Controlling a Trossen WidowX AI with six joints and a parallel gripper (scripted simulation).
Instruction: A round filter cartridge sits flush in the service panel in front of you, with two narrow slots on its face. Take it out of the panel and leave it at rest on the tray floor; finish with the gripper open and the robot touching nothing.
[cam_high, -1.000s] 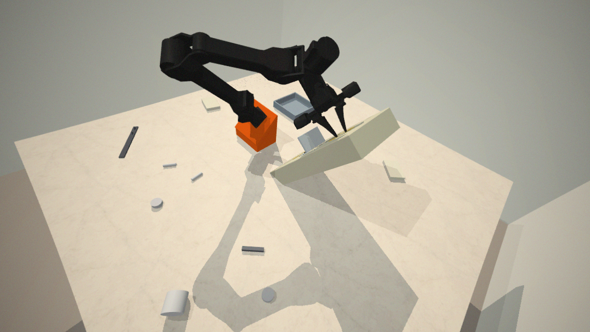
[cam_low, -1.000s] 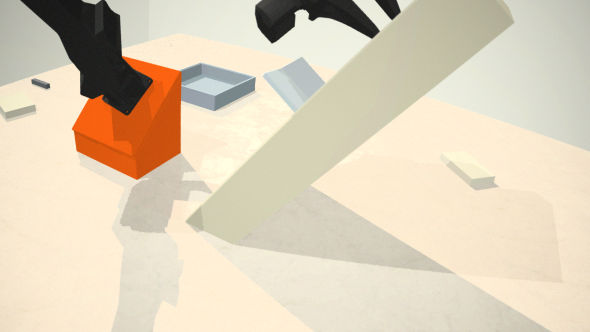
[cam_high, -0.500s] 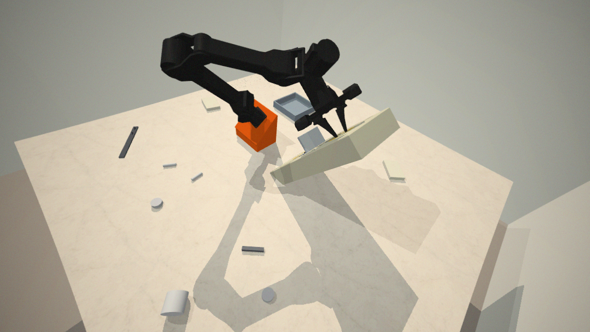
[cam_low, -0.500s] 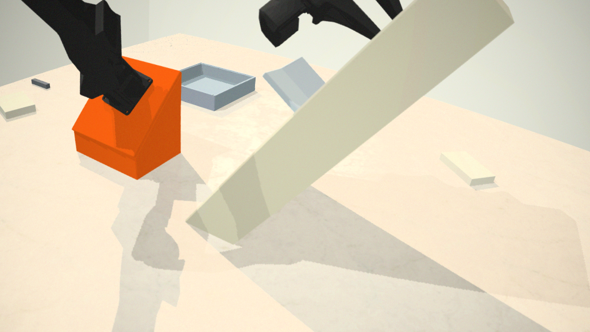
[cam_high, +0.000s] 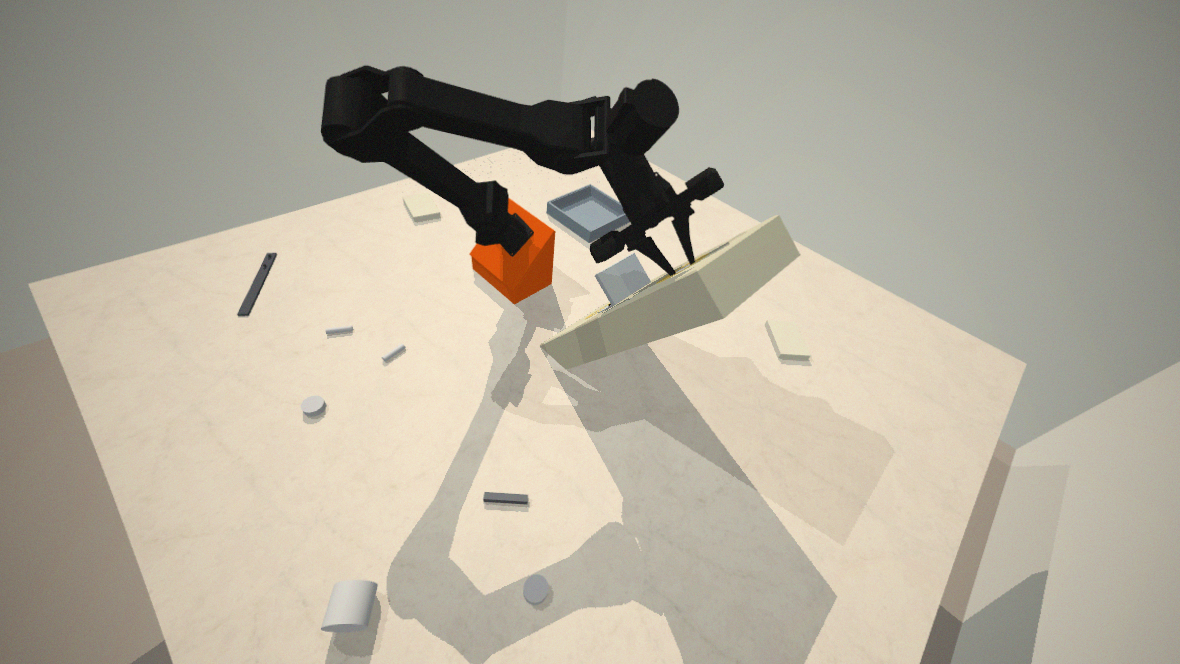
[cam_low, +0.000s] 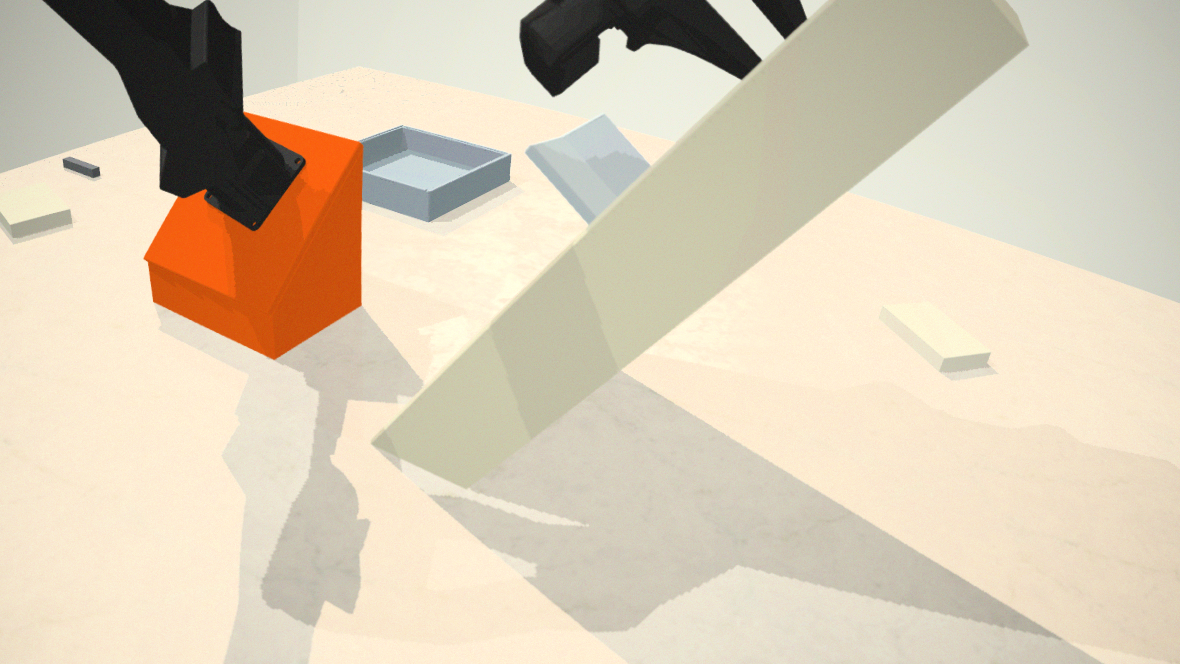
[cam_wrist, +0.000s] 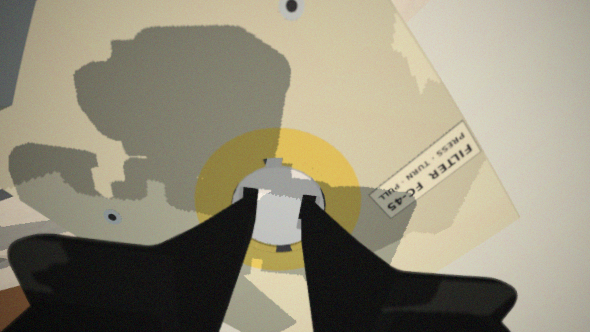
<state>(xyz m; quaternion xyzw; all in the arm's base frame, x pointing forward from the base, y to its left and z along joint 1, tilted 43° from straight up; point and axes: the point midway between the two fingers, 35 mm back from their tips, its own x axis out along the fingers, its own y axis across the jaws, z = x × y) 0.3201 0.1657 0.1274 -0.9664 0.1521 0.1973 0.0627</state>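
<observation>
Now: gripper tip 1 cm short of the filter cartridge and 1 cm above it. From my gripper tip the other things lie so: grey tray: 46 cm behind, 24 cm to the left, 24 cm below; then cream service panel: 8 cm below, 4 cm behind.
</observation>
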